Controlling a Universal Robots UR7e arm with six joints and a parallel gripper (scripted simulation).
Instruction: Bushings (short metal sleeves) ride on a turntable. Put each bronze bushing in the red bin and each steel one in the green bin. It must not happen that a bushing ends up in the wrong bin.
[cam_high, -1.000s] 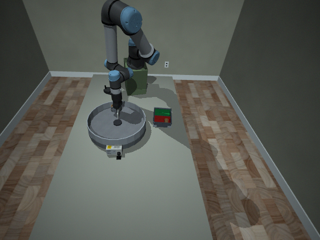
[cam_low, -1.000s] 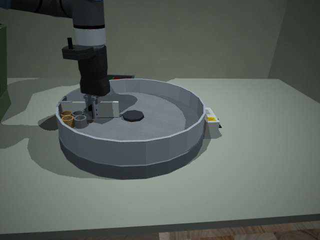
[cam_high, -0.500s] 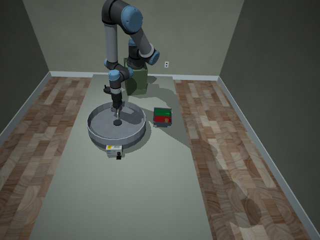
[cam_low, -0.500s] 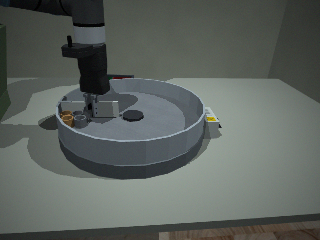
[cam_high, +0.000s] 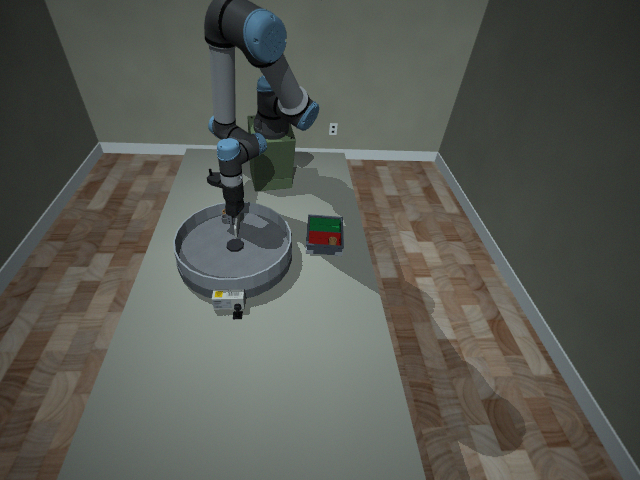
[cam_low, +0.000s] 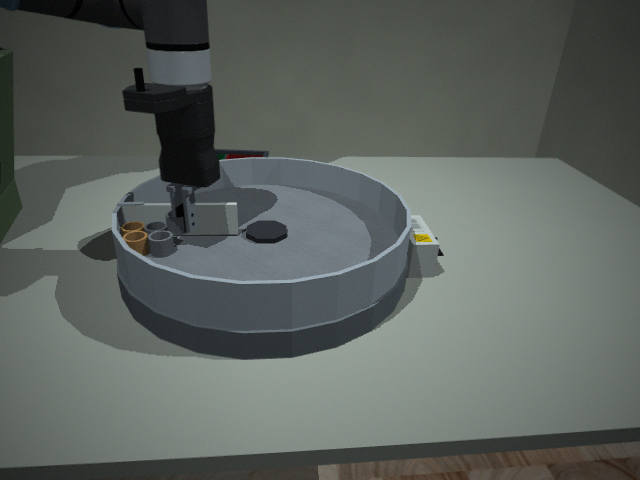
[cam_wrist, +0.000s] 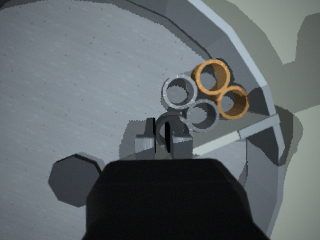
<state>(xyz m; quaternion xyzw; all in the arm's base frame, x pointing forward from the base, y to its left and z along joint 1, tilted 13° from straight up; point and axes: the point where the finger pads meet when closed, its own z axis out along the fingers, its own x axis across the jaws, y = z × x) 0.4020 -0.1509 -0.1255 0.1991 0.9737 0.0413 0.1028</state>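
Right now the bin is 380 mm to the left of my hand, 70 mm below it and 20 mm ahead of it. Also, from my hand: turntable: 110 mm ahead, 40 mm below, 20 mm to the left.
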